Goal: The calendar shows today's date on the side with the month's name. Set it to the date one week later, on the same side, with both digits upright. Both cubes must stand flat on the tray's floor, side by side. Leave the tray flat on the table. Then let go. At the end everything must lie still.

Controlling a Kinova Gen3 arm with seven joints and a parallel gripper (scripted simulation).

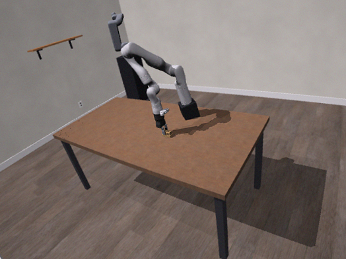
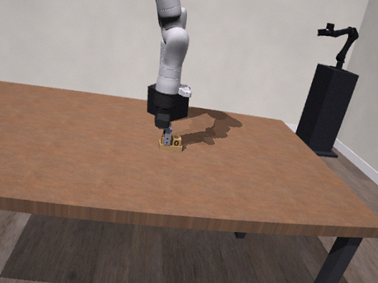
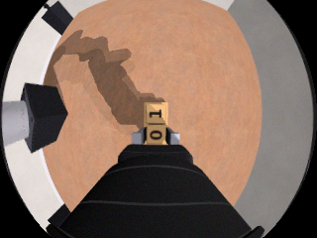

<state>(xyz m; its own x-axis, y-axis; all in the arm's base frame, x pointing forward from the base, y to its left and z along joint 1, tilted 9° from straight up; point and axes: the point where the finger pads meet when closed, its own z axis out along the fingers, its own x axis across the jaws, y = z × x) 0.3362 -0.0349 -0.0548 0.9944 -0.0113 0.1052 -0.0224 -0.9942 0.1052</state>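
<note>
Right now the wooden tray is 2 cm to the left of my hand and 3 cm below it.
</note>
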